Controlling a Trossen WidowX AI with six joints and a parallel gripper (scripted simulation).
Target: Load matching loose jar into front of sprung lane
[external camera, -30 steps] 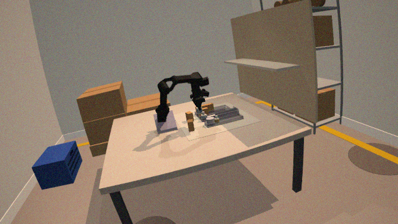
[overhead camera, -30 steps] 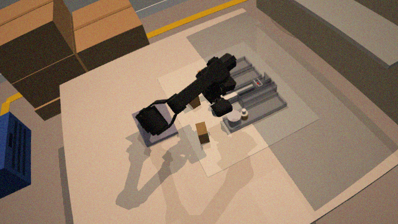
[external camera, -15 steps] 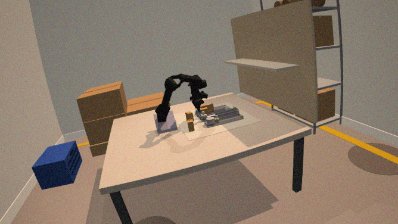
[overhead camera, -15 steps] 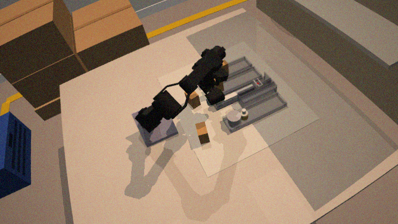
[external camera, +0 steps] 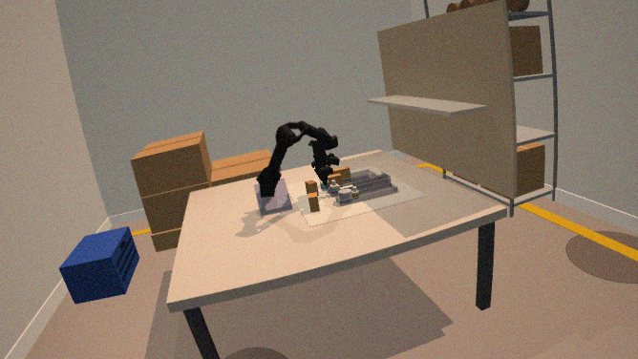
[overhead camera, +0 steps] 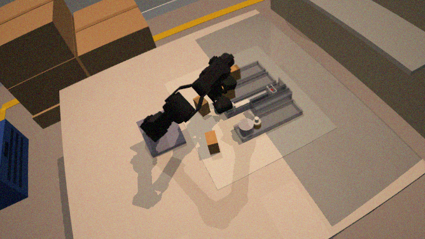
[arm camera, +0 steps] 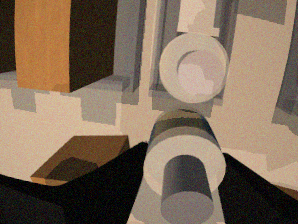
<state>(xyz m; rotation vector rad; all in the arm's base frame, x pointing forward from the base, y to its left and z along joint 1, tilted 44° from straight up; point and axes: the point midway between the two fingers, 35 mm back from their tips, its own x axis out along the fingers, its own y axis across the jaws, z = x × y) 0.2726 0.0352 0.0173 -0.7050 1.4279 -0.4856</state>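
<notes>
The wide grey round jar lies 120 mm to the right of my gripper tip, 70 mm ahead of it and 40 mm below it. Round my gripper tip: pale pusher plate (160 mm ahead, 20 mm below, 10 mm to the right); grey lane rack (200 mm ahead, 50 mm below); small jar (120 mm ahead, 110 mm to the right, 30 mm below).
</notes>
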